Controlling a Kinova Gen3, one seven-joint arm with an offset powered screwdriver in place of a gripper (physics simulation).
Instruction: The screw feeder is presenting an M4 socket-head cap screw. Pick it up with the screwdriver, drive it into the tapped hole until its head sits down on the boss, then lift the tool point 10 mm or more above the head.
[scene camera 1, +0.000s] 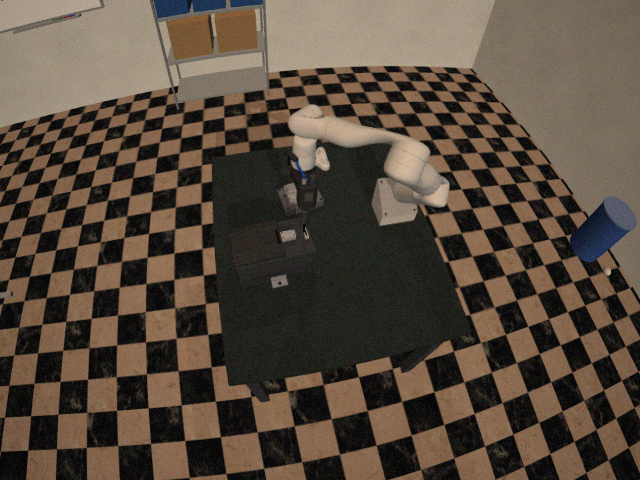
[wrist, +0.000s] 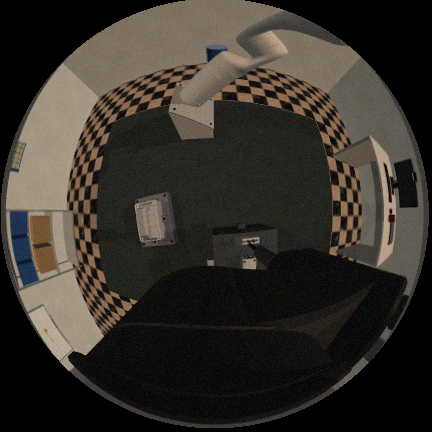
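My screwdriver (scene camera 1: 305, 225) (wrist: 251, 244) points down, with its thin dark tip at the small light slotted plate (scene camera 1: 306, 233) (wrist: 245, 241) on the screw feeder. Whether the tip touches a screw is too small to tell. The feeder (scene camera 1: 273, 268) (wrist: 225, 246) is a dark box on the table. The M4 screw cannot be made out in either view. A grey fixture plate (wrist: 170, 231) with a pale open box (scene camera 1: 290, 194) (wrist: 150, 220) stands apart from the feeder, behind the screwdriver body in the scene view. A dark round spot (wrist: 164, 218) shows on the plate; whether it is the tapped hole is unclear.
A white block (scene camera 1: 287, 235) (wrist: 249, 263) sits on the feeder near the slot. A small light plate with a dark hole (scene camera 1: 279, 281) lies at the feeder's near side. The arm's pale base block (scene camera 1: 393, 206) (wrist: 192, 129) stands on the dark table (scene camera 1: 361, 299) (wrist: 260, 165).
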